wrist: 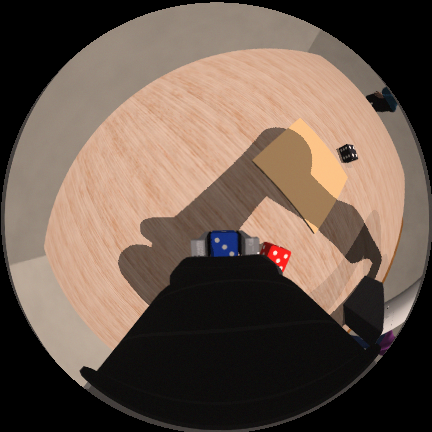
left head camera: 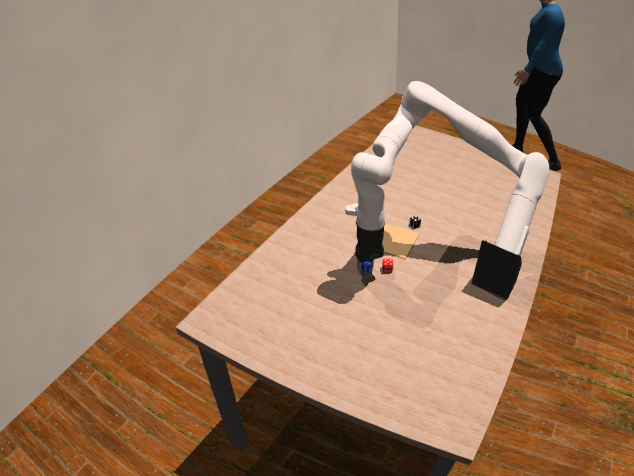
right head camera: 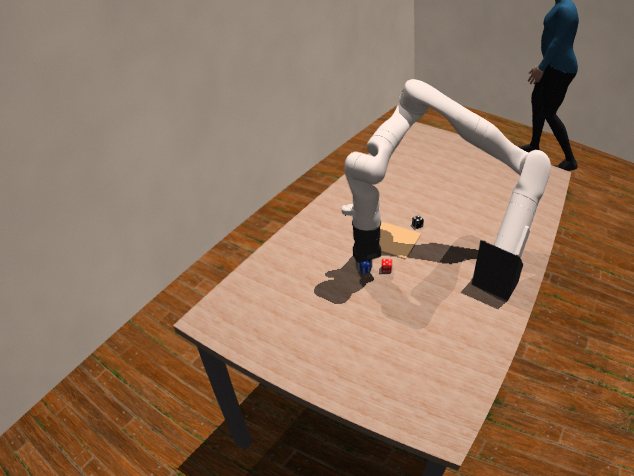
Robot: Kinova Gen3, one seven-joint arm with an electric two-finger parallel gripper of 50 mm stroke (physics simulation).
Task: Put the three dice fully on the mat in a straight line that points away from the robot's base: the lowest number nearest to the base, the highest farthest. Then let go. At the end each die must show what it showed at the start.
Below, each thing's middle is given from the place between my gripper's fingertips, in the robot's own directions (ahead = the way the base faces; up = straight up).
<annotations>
The tan mat [right head camera: 394, 240] is 17 cm to the right of my hand, 1 cm below it and 1 cm ahead of it. Also, from my hand: blue die [wrist: 222, 242] 1 cm above.
</annotations>
